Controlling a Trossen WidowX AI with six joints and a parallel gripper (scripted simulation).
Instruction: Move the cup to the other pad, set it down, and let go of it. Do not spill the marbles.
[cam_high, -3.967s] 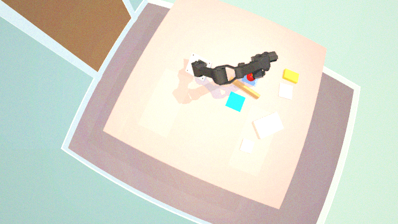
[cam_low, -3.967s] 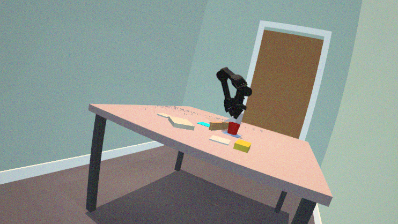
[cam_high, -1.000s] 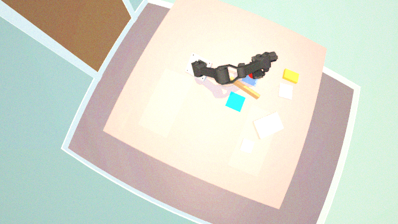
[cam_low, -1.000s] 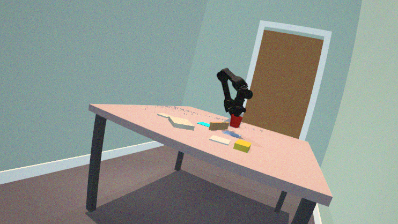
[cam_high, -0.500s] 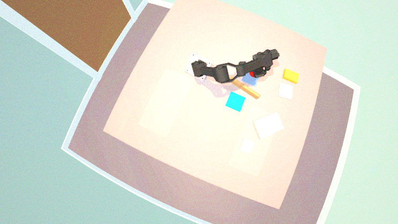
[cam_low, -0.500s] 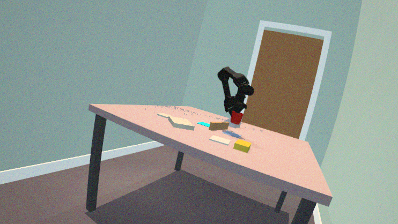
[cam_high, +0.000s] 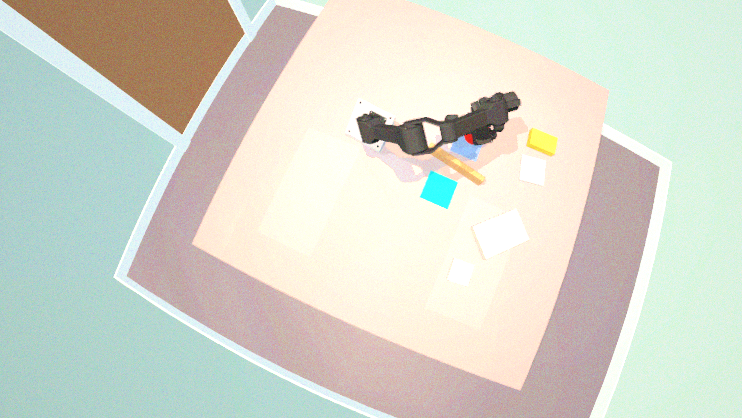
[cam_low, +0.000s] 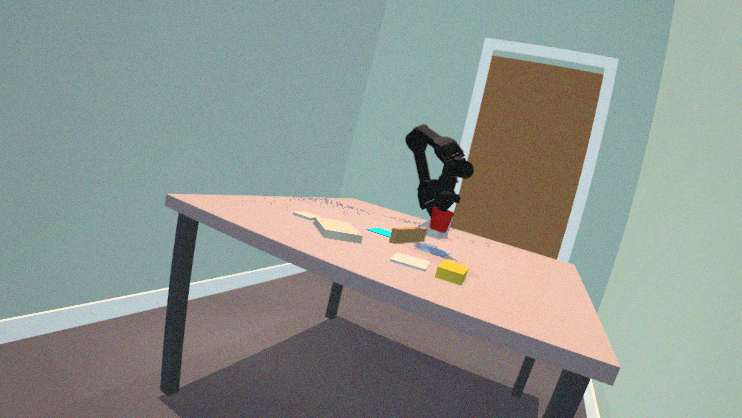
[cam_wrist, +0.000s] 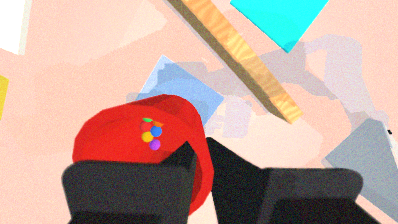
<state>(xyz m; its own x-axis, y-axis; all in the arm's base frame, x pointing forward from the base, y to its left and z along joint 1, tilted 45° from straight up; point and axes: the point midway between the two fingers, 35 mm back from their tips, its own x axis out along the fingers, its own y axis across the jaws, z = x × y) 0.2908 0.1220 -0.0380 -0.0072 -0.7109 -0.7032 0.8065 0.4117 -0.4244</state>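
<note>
My gripper tip is 10 mm short of the cyan pad, 190 mm to the left of it and 120 mm above it. The rest, counted from my gripper tip: pale blue pad (20 mm ahead, 20 mm to the left, 120 mm below); cup (20 mm ahead, 20 mm to the left); wooden block (20 mm ahead, 80 mm to the right, 100 mm below).
</note>
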